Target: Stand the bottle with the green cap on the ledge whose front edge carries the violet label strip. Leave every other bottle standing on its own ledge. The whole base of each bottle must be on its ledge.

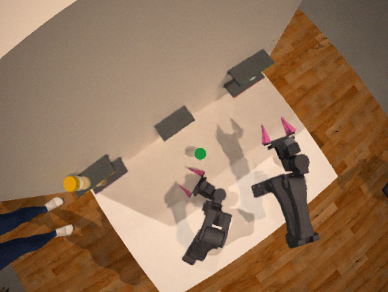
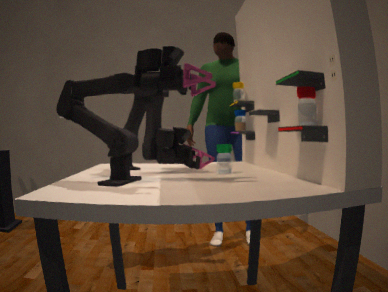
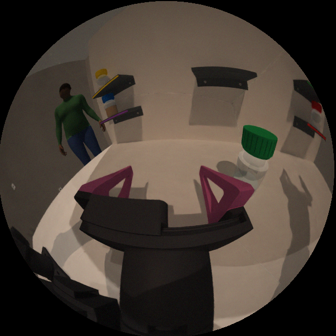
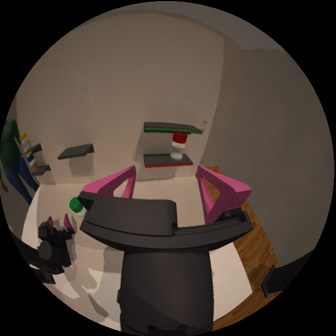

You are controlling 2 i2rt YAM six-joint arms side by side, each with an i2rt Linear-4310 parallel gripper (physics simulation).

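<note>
The green-capped bottle stands upright on the table. My left gripper is open and empty, low over the table beside the bottle, which lies outside its fingers. My right gripper is open and empty, high over the table. The violet-strip ledge carries a blue-capped bottle. A yellow-capped bottle stands on the ledge above. A red-capped bottle stands on the red-strip ledge.
The yellow-strip ledge overhangs the violet one. The green-strip ledge is above the red-capped bottle. A plain dark ledge is on the wall between both pairs. A person stands beyond the table.
</note>
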